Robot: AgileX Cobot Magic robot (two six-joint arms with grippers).
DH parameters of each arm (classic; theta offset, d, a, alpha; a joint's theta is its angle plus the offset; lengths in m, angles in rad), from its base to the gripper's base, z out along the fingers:
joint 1: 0 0.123 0 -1.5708
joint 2: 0.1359 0 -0.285 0
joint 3: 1.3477 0 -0.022 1.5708
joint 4: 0 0.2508 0 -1.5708
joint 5: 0 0 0.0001 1.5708
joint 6: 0 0.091 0 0
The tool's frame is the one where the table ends.
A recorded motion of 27 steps. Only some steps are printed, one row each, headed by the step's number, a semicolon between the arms.
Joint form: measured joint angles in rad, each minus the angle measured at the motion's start. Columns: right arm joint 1, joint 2, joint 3, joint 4, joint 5, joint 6; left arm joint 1, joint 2, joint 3, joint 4, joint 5, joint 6.
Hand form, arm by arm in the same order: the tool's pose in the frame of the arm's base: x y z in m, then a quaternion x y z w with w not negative. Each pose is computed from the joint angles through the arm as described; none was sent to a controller.
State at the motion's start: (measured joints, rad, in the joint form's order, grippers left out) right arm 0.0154 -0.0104 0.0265 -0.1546 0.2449 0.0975; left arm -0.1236 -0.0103 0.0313 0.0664 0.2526 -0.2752
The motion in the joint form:
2: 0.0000 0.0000 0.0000 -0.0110 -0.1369 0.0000; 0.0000 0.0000 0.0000 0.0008 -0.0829 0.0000
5: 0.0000 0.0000 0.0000 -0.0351 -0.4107 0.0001; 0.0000 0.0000 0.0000 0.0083 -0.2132 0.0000
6: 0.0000 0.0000 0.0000 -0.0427 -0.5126 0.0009; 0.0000 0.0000 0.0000 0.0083 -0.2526 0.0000
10: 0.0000 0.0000 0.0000 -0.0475 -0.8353 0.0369; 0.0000 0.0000 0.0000 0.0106 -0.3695 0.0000
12: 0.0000 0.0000 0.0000 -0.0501 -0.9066 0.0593; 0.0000 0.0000 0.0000 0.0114 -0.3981 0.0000
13: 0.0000 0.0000 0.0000 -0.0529 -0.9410 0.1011; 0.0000 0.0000 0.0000 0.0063 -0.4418 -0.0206
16: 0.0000 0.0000 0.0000 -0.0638 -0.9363 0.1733; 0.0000 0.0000 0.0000 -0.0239 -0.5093 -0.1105
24: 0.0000 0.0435 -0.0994 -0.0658 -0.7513 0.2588; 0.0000 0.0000 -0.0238 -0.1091 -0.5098 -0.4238
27: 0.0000 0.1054 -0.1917 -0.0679 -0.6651 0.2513; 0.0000 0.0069 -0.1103 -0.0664 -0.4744 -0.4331
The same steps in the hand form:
2: 0.0568 -0.0008 0.1951 -0.02352 0.71914 -0.02436 0.69404; 0.0562 -0.0059 0.1878 -0.03548 0.74176 -0.10670 0.66117
5: 0.0543 0.0036 0.2194 -0.04470 0.61817 -0.01945 0.78453; 0.0566 -0.0068 0.1996 -0.02789 0.69697 -0.11462 0.70733
6: 0.0517 0.0055 0.2281 -0.05222 0.57763 -0.01618 0.81447; 0.0564 -0.0070 0.2032 -0.02627 0.68281 -0.11780 0.72055
10: 0.0376 0.0107 0.2532 -0.06112 0.44132 0.01640 0.89511; 0.0550 -0.0077 0.2137 -0.02057 0.63931 -0.12618 0.75825
12: 0.0335 0.0119 0.2581 -0.06133 0.41008 0.03023 0.90949; 0.0545 -0.0078 0.2162 -0.01907 0.62833 -0.12810 0.76709
13: 0.0313 0.0125 0.2603 -0.05623 0.39578 0.05086 0.91521; 0.0536 -0.0079 0.2201 -0.02541 0.61097 -0.14109 0.77856
16: 0.0316 0.0130 0.2598 -0.04633 0.40005 0.08098 0.91173; 0.0519 -0.0074 0.2260 -0.06008 0.58125 -0.19131 0.78863
24: 0.0384 0.0102 0.2772 -0.01356 0.45792 0.10321 0.88288; 0.0504 -0.0053 0.2340 -0.17856 0.54598 -0.33984 0.74466
27: 0.0431 0.0088 0.2980 -0.00832 0.48155 0.09181 0.87156; 0.0448 -0.0056 0.2593 -0.16027 0.53252 -0.33582 0.76024

